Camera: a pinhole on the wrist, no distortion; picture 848 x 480 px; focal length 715.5 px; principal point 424.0 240.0 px. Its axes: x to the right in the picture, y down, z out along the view. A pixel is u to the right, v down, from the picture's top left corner.
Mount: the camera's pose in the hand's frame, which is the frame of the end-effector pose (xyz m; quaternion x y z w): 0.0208 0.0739 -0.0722 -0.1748 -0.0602 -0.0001 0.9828
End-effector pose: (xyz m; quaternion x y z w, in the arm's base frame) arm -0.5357 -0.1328 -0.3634 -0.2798 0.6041 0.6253 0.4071
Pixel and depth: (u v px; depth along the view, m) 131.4 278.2 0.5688
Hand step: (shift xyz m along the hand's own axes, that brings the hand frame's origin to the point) -0.2768 0.2930 0.4198
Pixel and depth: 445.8 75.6 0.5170
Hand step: -0.0272 0.1403 0.4521
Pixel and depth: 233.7 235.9 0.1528
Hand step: -0.0376 0.1247 0.0656
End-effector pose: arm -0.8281 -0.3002 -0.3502 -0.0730 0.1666 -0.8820 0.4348
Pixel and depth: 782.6 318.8 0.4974
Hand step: 0.2106 0.3014 0.4019
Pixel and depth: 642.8 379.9 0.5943
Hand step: 0.1334 0.3910 0.4631
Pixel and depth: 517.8 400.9 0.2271
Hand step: 0.0246 0.2005 0.1254
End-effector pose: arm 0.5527 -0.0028 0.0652 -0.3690 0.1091 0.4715 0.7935
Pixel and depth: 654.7 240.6 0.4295
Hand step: 0.1075 0.2247 0.3442
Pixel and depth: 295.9 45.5 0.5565
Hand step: -0.1472 0.1210 0.4864
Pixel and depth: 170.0 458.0 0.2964
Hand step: -0.1168 0.2583 0.1605
